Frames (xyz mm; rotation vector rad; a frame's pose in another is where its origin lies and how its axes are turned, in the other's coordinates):
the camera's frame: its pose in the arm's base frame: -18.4 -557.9 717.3 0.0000 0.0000 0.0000
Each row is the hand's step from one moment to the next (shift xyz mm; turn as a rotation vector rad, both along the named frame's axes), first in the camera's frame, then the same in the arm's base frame.
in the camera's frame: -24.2 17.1 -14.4 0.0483 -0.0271 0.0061
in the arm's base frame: -24.2 17.1 -14.4 0.0483 -0.0271 0.0061
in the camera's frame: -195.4 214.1 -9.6 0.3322 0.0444 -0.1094
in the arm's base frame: -195.4 214.1 -9.6 0.3322 0.0444 -0.1094
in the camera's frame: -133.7 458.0 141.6 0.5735 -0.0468 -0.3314
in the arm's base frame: -133.7 458.0 141.6 0.5735 -0.0468 -0.3314
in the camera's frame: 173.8 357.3 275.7 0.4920 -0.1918 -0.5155
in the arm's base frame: 173.8 357.3 275.7 0.4920 -0.1918 -0.5155
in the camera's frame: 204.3 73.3 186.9 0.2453 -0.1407 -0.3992
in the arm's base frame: 204.3 73.3 186.9 0.2453 -0.1407 -0.3992
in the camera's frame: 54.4 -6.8 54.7 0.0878 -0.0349 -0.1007
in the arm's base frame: 54.4 -6.8 54.7 0.0878 -0.0349 -0.1007
